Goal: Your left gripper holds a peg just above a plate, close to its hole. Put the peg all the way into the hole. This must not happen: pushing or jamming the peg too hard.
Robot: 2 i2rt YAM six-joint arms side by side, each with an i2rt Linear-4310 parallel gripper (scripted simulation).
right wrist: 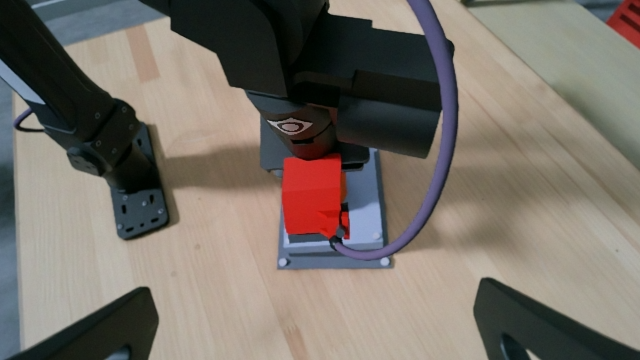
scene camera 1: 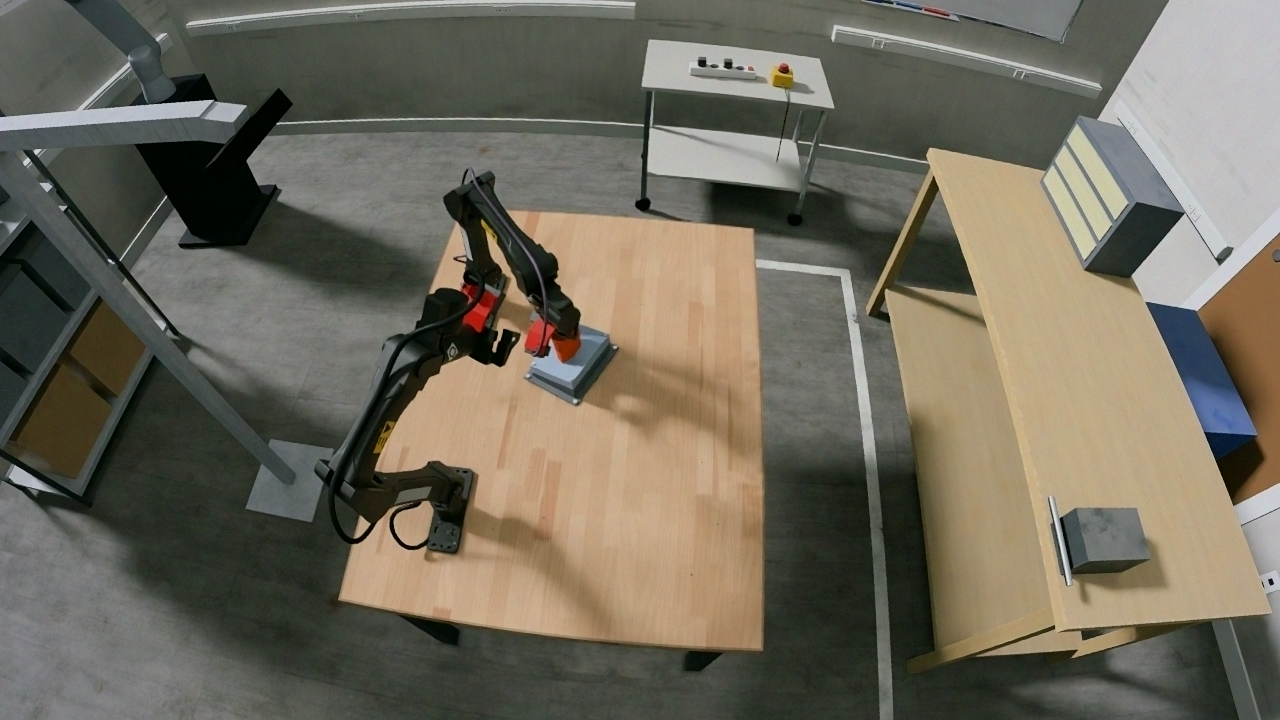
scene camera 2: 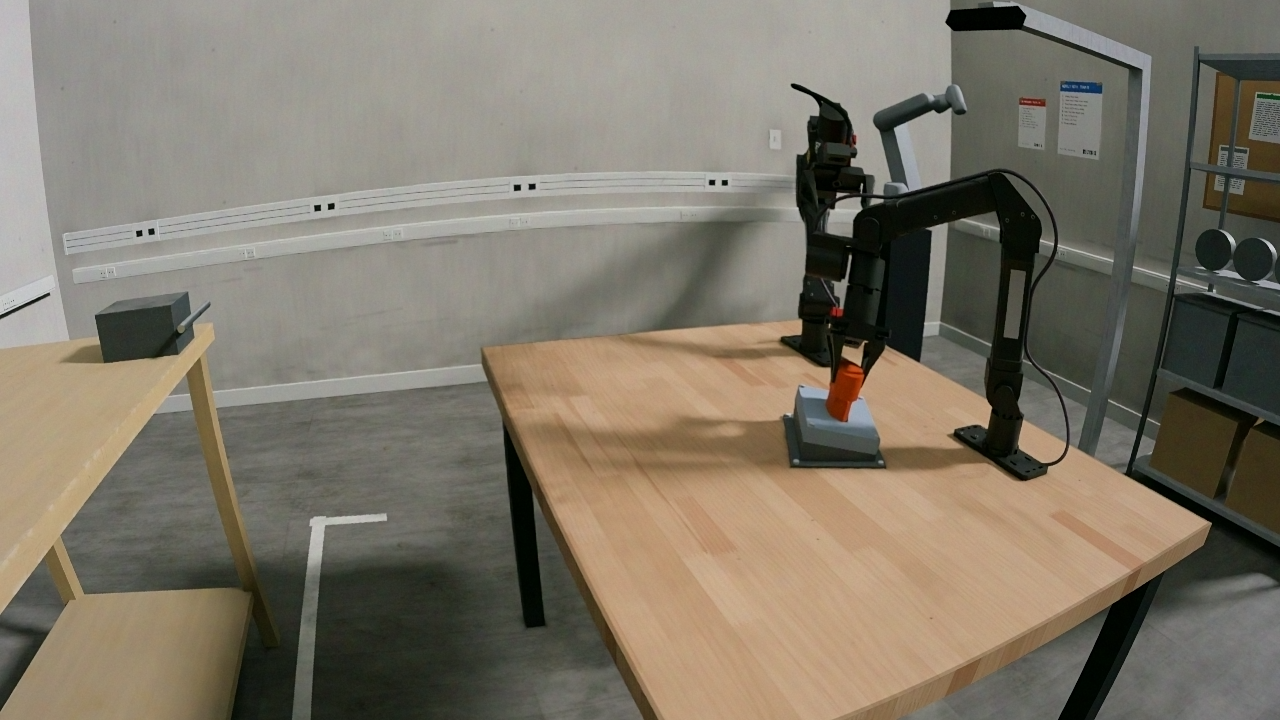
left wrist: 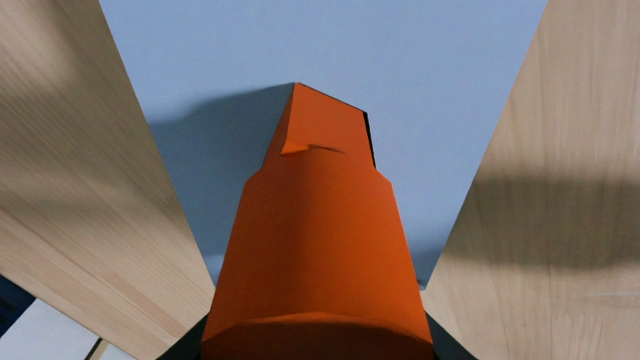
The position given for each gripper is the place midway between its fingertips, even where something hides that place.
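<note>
Scene camera 2 shows the left gripper (scene camera 2: 846, 385), the right gripper (scene camera 2: 842, 213) and an orange peg (scene camera 2: 845, 390). Left wrist view: the peg (left wrist: 317, 255) and the left gripper (left wrist: 317, 304) are visible. Right wrist view: the left gripper (right wrist: 326, 161) appears together with the right gripper (right wrist: 316, 298).
</note>
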